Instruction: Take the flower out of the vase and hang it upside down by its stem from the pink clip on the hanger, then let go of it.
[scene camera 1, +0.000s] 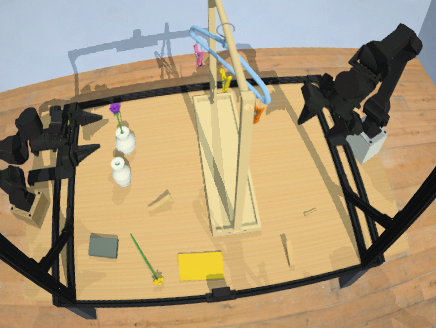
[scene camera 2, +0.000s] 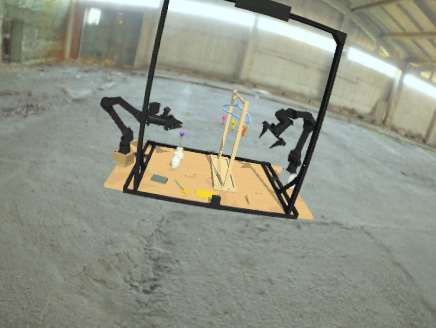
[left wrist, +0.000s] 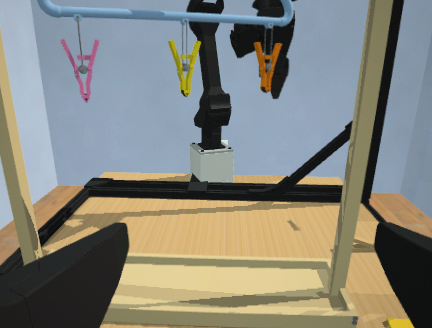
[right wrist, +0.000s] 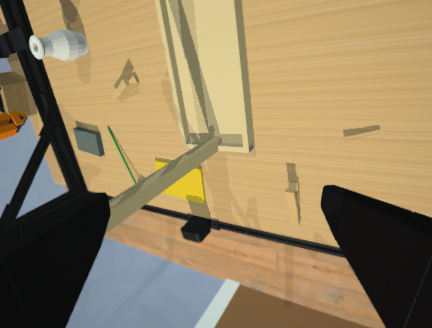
Labels:
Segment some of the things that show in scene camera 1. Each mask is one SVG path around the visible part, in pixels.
My left gripper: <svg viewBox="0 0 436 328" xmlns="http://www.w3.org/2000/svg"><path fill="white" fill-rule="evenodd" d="M78 102L70 103L68 106L67 117L69 125L63 119L64 110L61 110L61 106L55 105L50 107L49 116L51 116L51 121L45 131L47 149L53 150L54 153L57 152L57 149L61 148L60 160L64 169L68 172L75 171L76 166L79 166L81 161L100 148L100 144L80 146L73 144L75 127L78 127L80 124L82 127L103 119L102 115L83 111Z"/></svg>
My right gripper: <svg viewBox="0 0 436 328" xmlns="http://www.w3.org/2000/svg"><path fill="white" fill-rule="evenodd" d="M301 87L305 103L297 121L298 125L318 115L318 111L326 108L340 116L340 118L324 135L325 139L347 135L353 136L354 134L359 136L363 132L364 125L361 117L353 110L355 107L359 110L362 101L359 101L357 98L345 99L341 97L335 89L335 81L333 81L331 75L325 73L319 80L319 83L323 85L322 88L328 92L328 100L323 97L321 89L312 83L305 83Z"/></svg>

